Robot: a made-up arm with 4 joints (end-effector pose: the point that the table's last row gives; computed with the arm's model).
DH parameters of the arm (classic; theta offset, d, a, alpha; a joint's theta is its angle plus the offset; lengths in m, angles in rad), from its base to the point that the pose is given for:
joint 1: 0 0.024 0.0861 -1.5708
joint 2: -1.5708 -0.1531 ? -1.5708
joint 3: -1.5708 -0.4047 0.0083 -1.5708
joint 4: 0.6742 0 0.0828 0
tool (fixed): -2.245 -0.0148 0 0
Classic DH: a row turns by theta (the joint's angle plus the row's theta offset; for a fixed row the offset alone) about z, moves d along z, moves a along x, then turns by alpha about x.
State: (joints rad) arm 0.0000 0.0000 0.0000 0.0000
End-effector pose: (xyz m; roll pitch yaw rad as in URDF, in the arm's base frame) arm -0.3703 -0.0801 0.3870 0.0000 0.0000 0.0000
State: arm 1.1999 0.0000 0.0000 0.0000
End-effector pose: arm -0.0595 -0.3741 0.3870 0.0000 0.0000 1.1999
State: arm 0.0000 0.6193 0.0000 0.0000
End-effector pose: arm -0.0748 -0.0801 0.5845 0.0000 0.6193 0.0000
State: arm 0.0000 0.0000 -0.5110 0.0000
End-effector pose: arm -0.3703 -0.0967 0.3532 -0.5110 0.0000 0.0000
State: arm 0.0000 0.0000 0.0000 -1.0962
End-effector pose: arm -0.2847 -0.0693 0.3870 0.0000 0.0000 -1.0962
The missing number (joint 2, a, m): 0.3778
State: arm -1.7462 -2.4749 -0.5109 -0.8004
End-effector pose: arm -0.1147 -0.1804 -0.4718 2.3377 -0.1555 2.0816
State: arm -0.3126 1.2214 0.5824 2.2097
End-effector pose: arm 0.1716 -0.2708 0.5357 1.1518 -0.7915 0.9537
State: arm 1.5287 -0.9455 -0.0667 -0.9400
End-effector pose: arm 0.0480 -0.4300 -0.0774 0.8246 -0.5348 0.3160
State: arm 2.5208 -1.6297 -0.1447 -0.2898
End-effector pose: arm 0.2354 -0.0809 -0.4317 1.7668 -1.2670 0.6178
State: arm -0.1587 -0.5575 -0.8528 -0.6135
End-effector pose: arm -0.4313 -0.0367 0.0614 -0.3722 -0.9282 -0.8429
